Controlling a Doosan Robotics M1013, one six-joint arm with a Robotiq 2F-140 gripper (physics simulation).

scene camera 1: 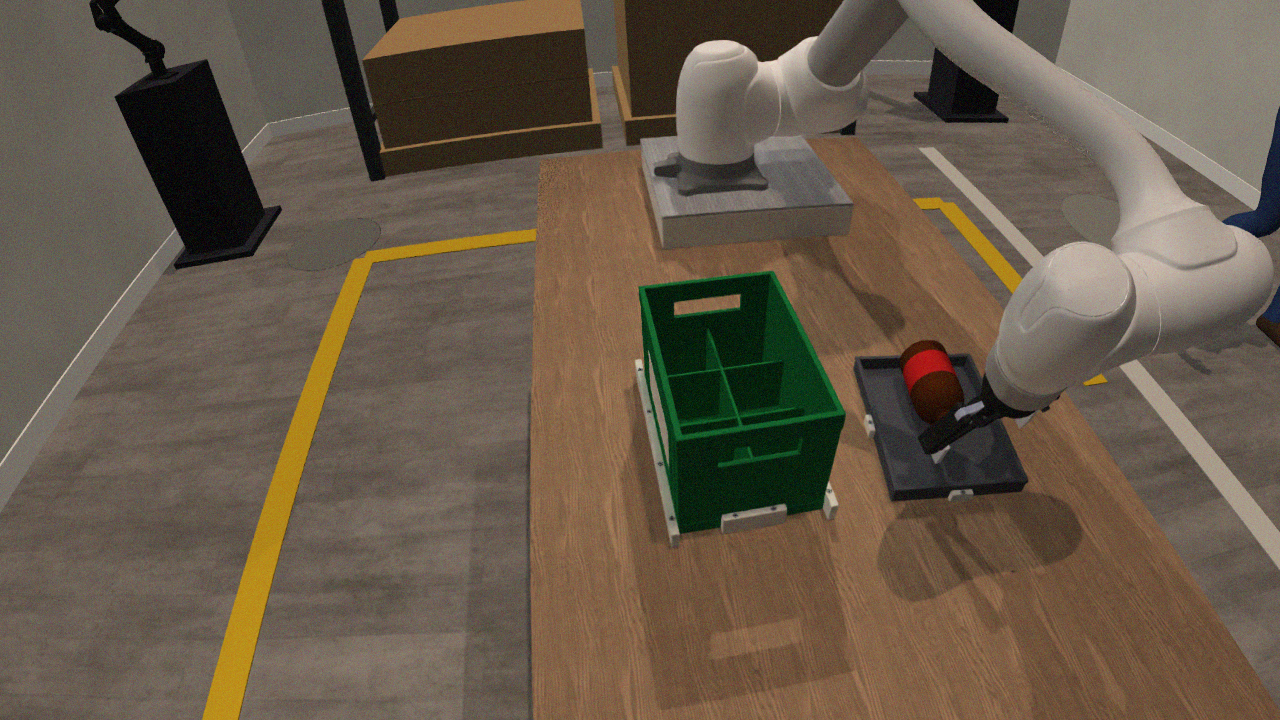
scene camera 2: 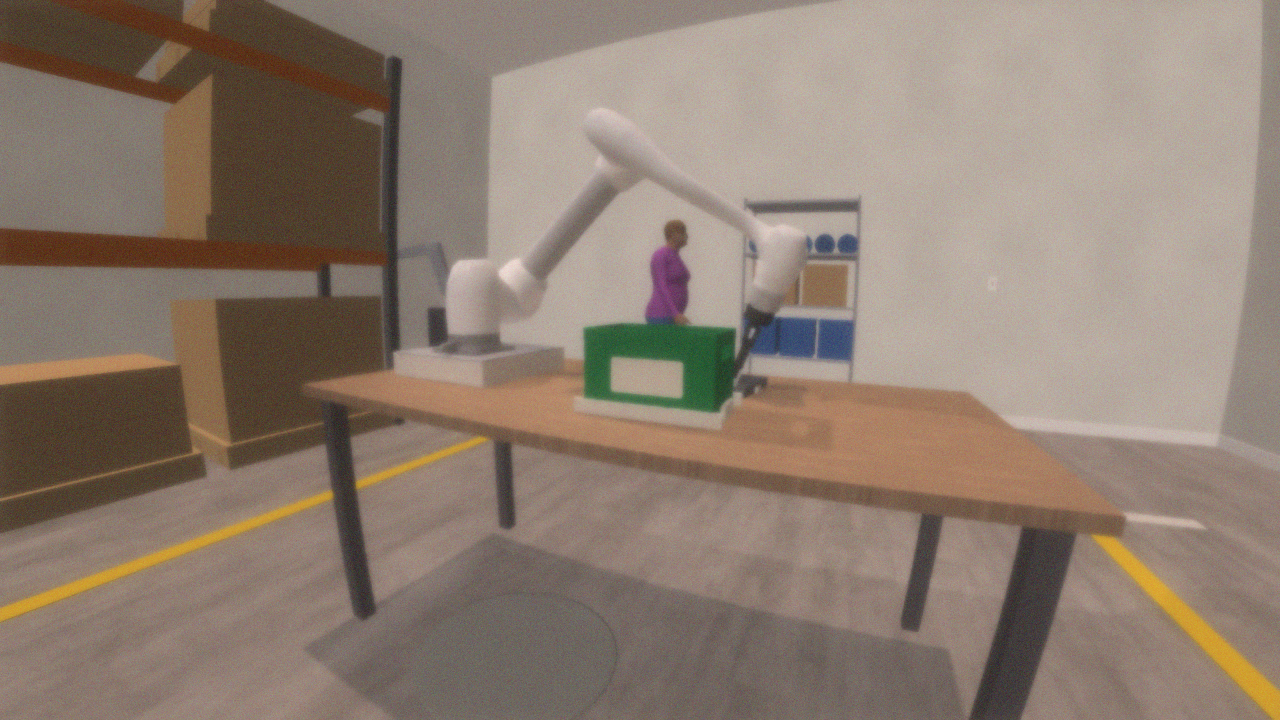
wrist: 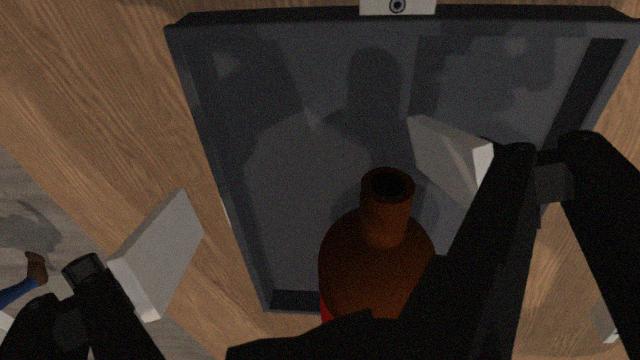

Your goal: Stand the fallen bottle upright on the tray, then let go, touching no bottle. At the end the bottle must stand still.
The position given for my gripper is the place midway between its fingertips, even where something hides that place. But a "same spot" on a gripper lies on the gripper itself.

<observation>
my gripper: scene camera 1 976, 436; scene camera 2; wrist
brown bottle: scene camera 1; wrist
same spot on my gripper: (wrist: 472, 296) = (scene camera 2: 755, 340)
same spot on brown bottle: (scene camera 1: 934, 388) = (wrist: 404, 304)
</observation>
